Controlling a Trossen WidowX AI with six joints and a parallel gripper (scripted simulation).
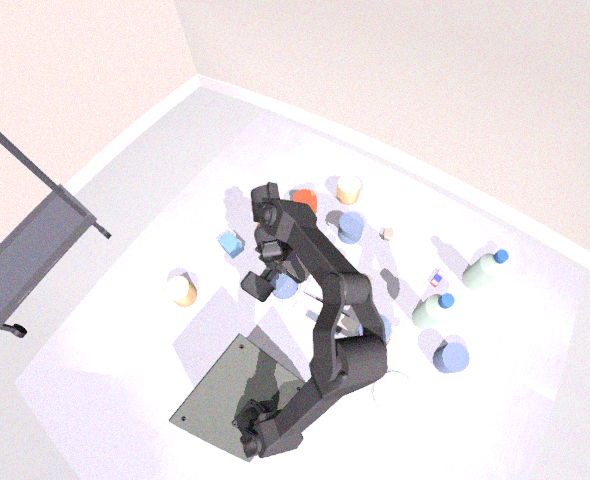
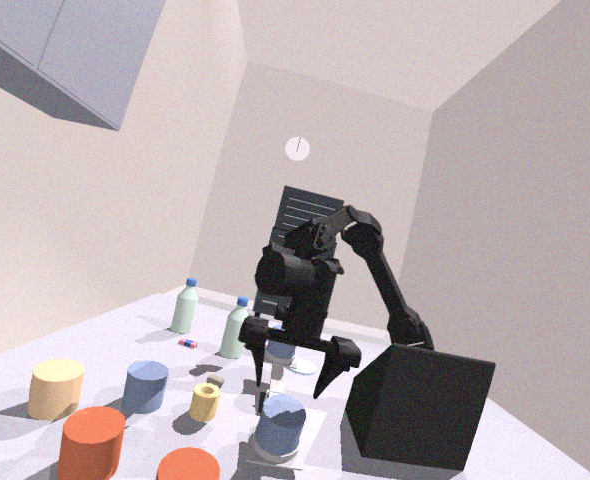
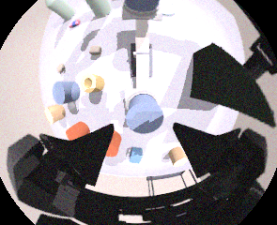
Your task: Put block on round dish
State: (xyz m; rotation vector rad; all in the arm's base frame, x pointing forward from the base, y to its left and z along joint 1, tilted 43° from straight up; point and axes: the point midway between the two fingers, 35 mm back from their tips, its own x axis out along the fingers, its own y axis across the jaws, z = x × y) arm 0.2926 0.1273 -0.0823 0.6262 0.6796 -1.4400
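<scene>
My gripper tip is now 80 mm above the block. Also, from my gripper tip: small balance: 140 mm to the right, 80 mm below, 10 mm ahead; yellow ring: 140 mm ahead, 90 mm below, 70 mm to the right; round dish: 380 mm to the right, 120 mm below, 70 mm behind.
</scene>
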